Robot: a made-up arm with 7 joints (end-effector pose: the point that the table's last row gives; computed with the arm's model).
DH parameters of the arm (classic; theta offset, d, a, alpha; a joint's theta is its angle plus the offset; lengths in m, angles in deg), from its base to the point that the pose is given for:
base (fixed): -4.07 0 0 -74.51
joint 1: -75.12 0.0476 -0.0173 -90
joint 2: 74 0 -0.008 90
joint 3: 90 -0.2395 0.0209 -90
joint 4: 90 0.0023 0.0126 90
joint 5: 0 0.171 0 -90
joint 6: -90 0 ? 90
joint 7: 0 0 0 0
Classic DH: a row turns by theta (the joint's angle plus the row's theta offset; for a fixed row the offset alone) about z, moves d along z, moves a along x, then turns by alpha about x.
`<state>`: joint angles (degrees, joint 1 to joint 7).
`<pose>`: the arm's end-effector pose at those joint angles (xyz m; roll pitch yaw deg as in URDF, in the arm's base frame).
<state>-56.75 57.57 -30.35 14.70 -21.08 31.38 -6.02</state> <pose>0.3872 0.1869 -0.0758 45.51 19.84 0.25</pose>
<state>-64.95 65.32 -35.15 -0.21 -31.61 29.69 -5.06</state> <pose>0.3712 0.1449 -0.0041 44.76 10.90 -14.51</pose>
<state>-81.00 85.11 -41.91 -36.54 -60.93 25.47 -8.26</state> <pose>0.2537 0.0737 0.0801 44.74 11.27 -50.39</pose>
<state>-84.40 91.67 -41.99 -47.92 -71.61 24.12 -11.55</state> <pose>0.2066 0.0625 0.0824 41.69 17.19 -61.79</pose>
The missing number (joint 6, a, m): 0.0619
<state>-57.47 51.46 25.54 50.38 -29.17 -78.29 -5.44</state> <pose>0.2910 0.3334 0.0097 -102.42 -83.51 136.43</pose>
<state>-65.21 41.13 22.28 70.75 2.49 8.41 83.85</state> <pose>0.3923 0.3016 -0.1325 17.33 -11.32 113.21</pose>
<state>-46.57 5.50 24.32 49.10 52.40 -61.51 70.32</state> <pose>0.3574 0.0583 -0.2339 -16.48 -52.02 55.01</pose>
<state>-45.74 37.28 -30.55 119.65 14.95 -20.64 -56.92</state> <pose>0.1716 0.3375 -0.3104 -114.96 72.20 -154.06</pose>
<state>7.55 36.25 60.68 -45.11 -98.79 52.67 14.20</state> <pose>0.1080 0.2201 -0.0439 -22.85 4.37 -6.99</pose>
